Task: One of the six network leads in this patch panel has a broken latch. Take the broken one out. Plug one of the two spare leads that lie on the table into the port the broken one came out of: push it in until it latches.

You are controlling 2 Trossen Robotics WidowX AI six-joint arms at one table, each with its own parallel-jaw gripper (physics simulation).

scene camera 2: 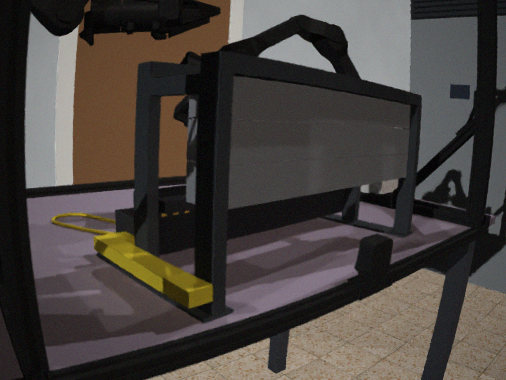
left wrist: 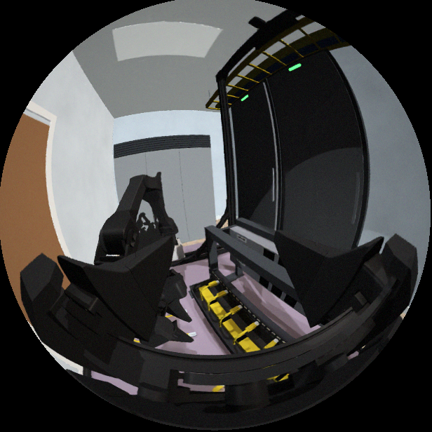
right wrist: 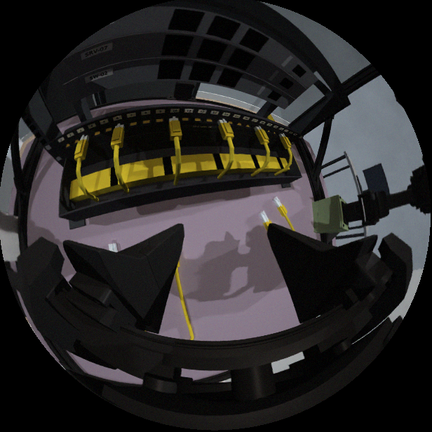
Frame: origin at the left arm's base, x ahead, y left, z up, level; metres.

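Seen in the pictures: left gripper, fingertip midpoint: (scene camera 2: 214,15).
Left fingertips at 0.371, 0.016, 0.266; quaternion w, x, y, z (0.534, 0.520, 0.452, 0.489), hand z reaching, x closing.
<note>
Pixels of each thing's middle, then the offset from my left fingertips to it, as dx, dy, dz. "spot": a spot on its surface instead.
- dark rack frame, surface spot: (scene camera 2: 206,180) spot: -0.097, -0.293, -0.230
- yellow bar, surface spot: (scene camera 2: 150,267) spot: -0.143, -0.246, -0.330
- yellow cable loop, surface spot: (scene camera 2: 75,215) spot: -0.223, +0.159, -0.369
The black patch panel (scene camera 2: 172,232) (right wrist: 145,198) lies below the rack, with six yellow leads plugged in a row; one lead's plug (right wrist: 175,128) is near the middle. I cannot tell which latch is broken. Loose clear-tipped plugs lie on the table: one (right wrist: 281,207), another beside it (right wrist: 266,220), and a third (right wrist: 112,246) partly behind a right finger. A yellow cable (right wrist: 184,302) runs between the right fingers in the view. My right gripper (right wrist: 226,229) (left wrist: 191,330) is open and empty above the table in front of the panel. My left gripper (left wrist: 224,239) is open and empty, high up.
The dark rack frame (scene camera 2: 206,180) stands over the panel, holding equipment with a grey back (scene camera 2: 320,140). A yellow bar (scene camera 2: 150,267) lies along its foot. A yellow cable loop (scene camera 2: 75,215) lies beyond it. A pale green block (right wrist: 329,216) shows at the right of the right wrist view.
</note>
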